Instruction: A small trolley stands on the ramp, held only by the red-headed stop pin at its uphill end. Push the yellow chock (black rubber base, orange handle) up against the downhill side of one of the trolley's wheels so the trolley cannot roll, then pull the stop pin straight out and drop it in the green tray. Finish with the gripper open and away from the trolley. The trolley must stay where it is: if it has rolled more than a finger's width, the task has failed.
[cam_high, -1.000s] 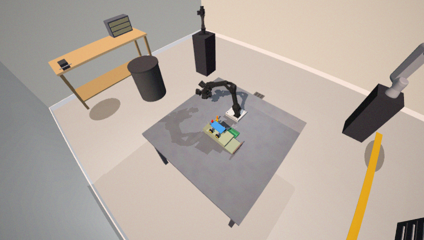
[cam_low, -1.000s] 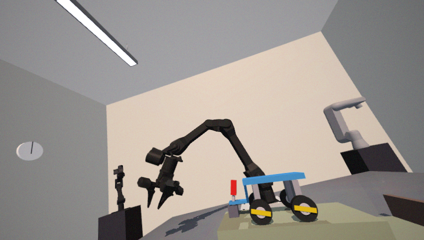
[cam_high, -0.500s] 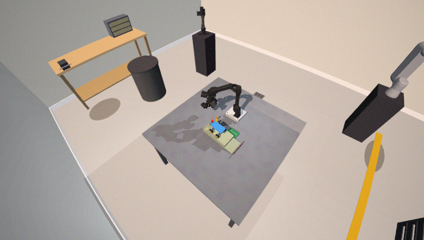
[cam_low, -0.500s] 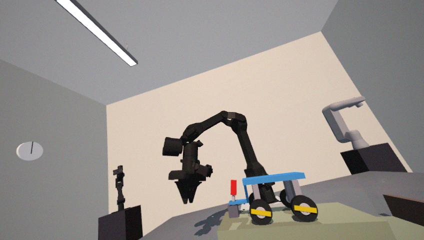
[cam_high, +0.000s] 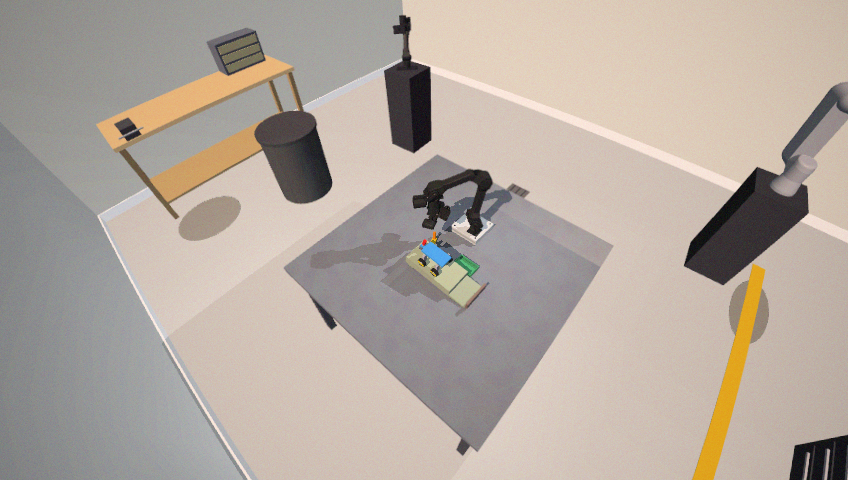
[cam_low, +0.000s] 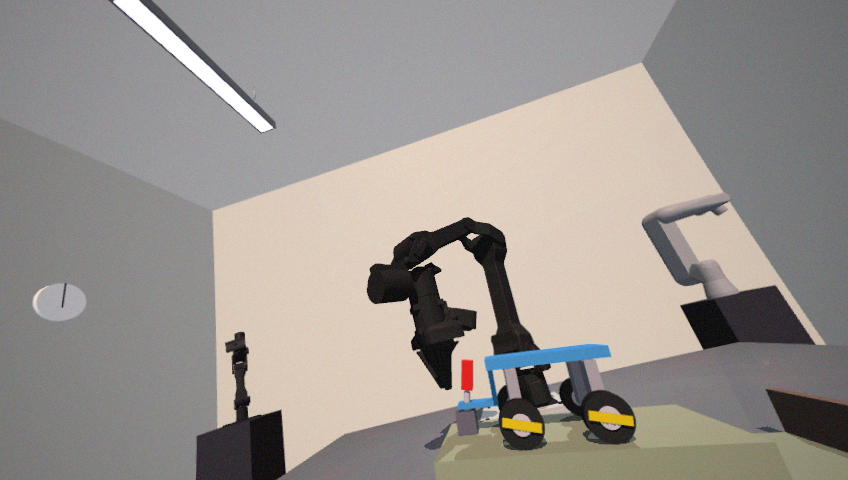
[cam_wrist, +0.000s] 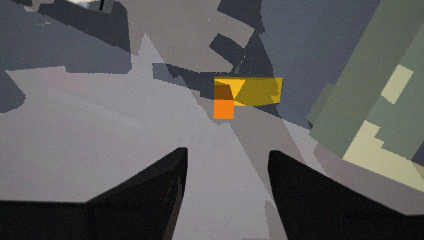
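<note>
My gripper tip is 2 cm short of the yellow chock, 1 cm to the right of it and 10 cm above it. The rest, counted from my gripper tip: red-headed stop pin (14 cm ahead, 4 cm to the left); then trolley (16 cm ahead, 13 cm to the left, 1 cm below); then ramp (16 cm ahead, 14 cm to the left, 8 cm below).
</note>
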